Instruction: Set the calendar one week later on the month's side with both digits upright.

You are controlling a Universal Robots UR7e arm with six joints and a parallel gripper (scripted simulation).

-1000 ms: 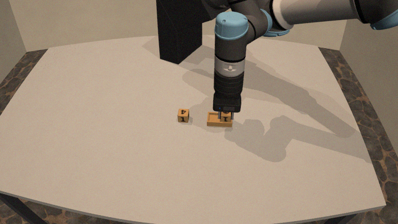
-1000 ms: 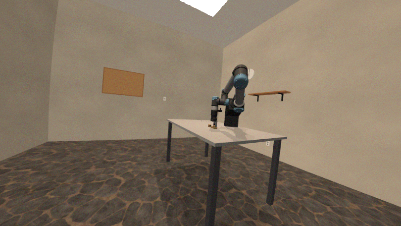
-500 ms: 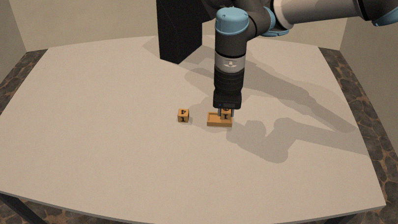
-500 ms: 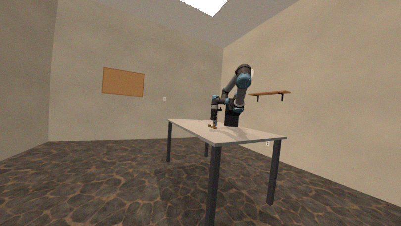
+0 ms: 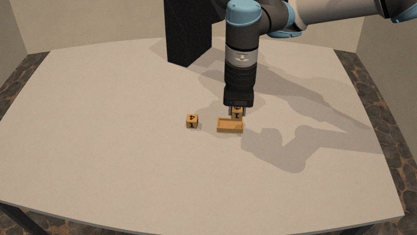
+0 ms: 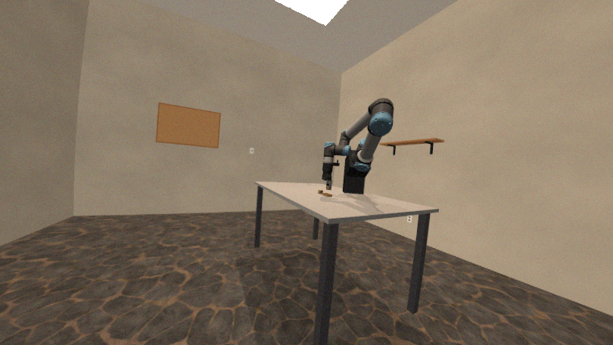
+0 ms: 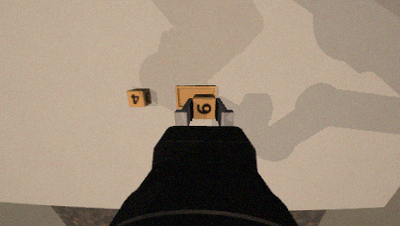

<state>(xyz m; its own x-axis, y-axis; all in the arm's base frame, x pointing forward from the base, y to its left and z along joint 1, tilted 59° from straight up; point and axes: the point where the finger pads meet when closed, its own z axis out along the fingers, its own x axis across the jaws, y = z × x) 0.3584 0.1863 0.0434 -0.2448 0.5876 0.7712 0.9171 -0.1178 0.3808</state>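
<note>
Now: hand 7 cm above the orange tray and 2 cm to the left of it. From my hand the other things lie so: cube: 1 cm below.
</note>
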